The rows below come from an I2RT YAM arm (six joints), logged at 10 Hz.
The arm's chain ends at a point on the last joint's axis. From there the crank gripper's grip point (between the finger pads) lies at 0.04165 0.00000 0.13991 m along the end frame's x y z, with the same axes.
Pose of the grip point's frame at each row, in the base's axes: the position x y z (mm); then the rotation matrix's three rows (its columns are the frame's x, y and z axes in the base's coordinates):
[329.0, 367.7, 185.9], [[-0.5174, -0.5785, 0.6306], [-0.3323, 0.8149, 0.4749], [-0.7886, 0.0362, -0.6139]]
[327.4, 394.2, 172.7], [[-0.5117, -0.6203, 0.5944], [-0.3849, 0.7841, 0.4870], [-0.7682, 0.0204, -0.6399]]
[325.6, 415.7, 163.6], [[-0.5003, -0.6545, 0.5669], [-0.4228, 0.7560, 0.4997], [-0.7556, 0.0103, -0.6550]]
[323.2, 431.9, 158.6], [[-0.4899, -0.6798, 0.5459], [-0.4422, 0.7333, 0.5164], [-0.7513, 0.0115, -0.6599]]
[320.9, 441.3, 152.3], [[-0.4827, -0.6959, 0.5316], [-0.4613, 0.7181, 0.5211], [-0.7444, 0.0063, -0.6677]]
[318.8, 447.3, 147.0], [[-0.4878, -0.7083, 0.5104], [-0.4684, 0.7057, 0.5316], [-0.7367, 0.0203, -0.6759]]
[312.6, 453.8, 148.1], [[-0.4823, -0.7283, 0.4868], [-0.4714, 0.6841, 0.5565], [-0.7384, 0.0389, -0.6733]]
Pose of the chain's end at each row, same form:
[262.3, 315.1, 304.6], [[-0.5174, -0.5785, 0.6306], [-0.3323, 0.8149, 0.4749], [-0.7886, 0.0362, -0.6139]]
[265.5, 342.1, 294.2], [[-0.5117, -0.6203, 0.5944], [-0.3849, 0.7841, 0.4870], [-0.7682, 0.0204, -0.6399]]
[267.1, 363.4, 286.7], [[-0.5003, -0.6545, 0.5669], [-0.4228, 0.7560, 0.4997], [-0.7556, 0.0103, -0.6550]]
[267.2, 378.1, 282.2], [[-0.4899, -0.6798, 0.5459], [-0.4422, 0.7333, 0.5164], [-0.7513, 0.0115, -0.6599]]
[266.6, 387.6, 276.7], [[-0.4827, -0.6959, 0.5316], [-0.4613, 0.7181, 0.5211], [-0.7444, 0.0063, -0.6677]]
[267.7, 392.4, 272.2], [[-0.4878, -0.7083, 0.5104], [-0.4684, 0.7057, 0.5316], [-0.7367, 0.0203, -0.6759]]
[264.6, 395.6, 273.1], [[-0.4823, -0.7283, 0.4868], [-0.4714, 0.6841, 0.5565], [-0.7384, 0.0389, -0.6733]]

